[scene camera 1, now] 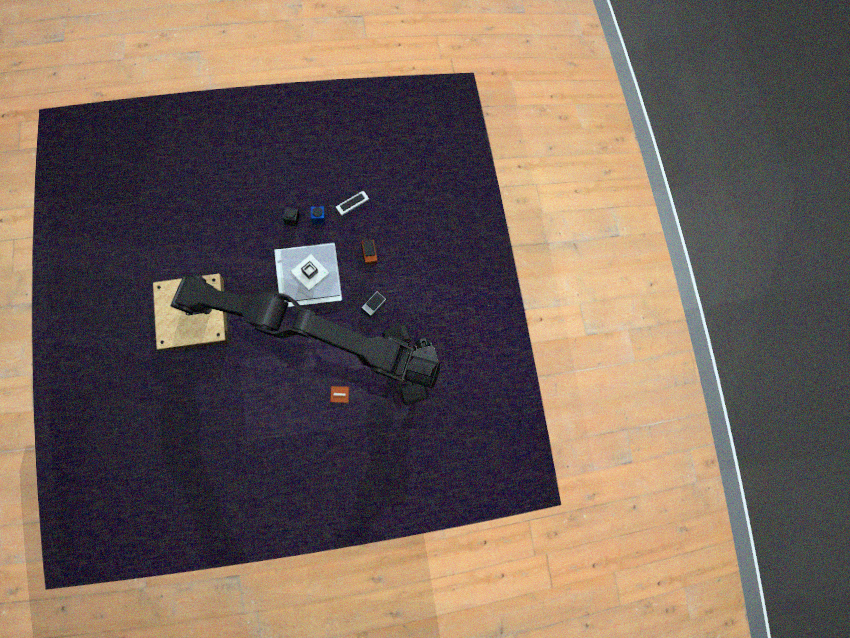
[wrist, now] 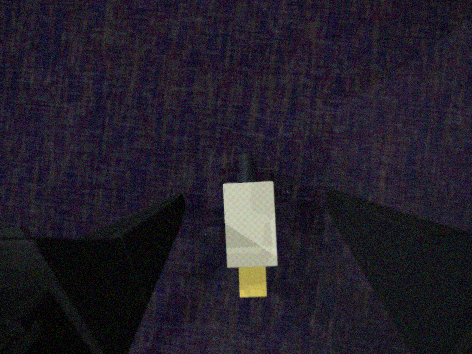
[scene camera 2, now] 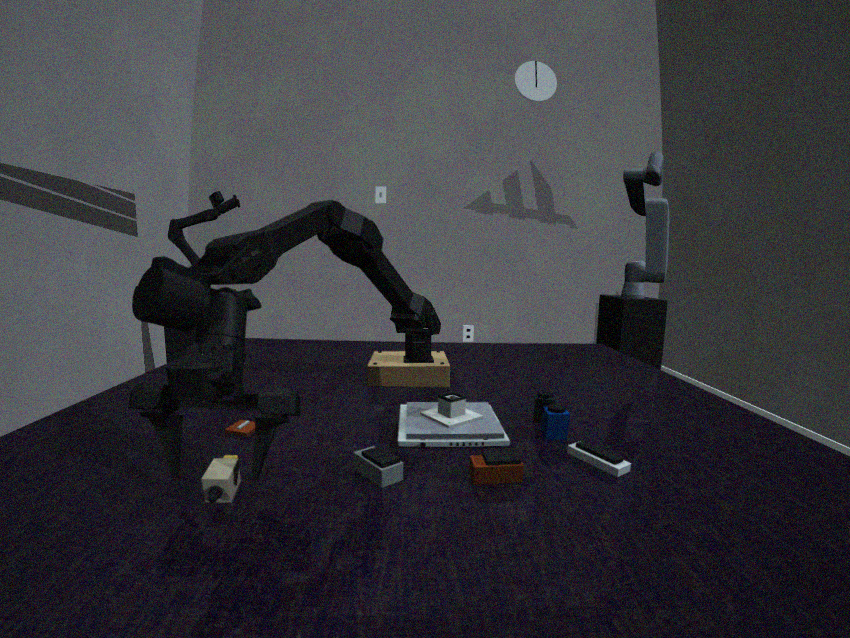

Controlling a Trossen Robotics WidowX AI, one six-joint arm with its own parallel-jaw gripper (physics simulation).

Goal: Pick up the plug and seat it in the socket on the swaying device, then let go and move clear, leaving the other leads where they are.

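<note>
The plug [scene camera 2: 220, 477] [wrist: 250, 225], a cream block with a yellow tip and a dark stub at its other end, lies on the dark mat. The arm hides it in scene camera 1. My gripper [scene camera 2: 215, 472] [wrist: 254, 198] is open and points down, one finger on each side of the plug, with gaps on both sides in the wrist view. The device [scene camera 1: 328, 288] [scene camera 2: 487, 431] is a grey plate on a white base. A white diamond-shaped piece on it carries a small block with a square opening, the socket [scene camera 1: 309, 269] [scene camera 2: 451, 406].
Around the device lie a grey block [scene camera 1: 374, 302] [scene camera 2: 378, 468], an orange block [scene camera 1: 369, 251] [scene camera 2: 497, 471], a white strip [scene camera 1: 352, 202] [scene camera 2: 599, 458], a blue block [scene camera 1: 317, 212] [scene camera 2: 556, 423] and a black block [scene camera 1: 291, 216]. A flat orange piece [scene camera 1: 339, 394] [scene camera 2: 241, 428] lies behind the gripper in scene camera 2.
</note>
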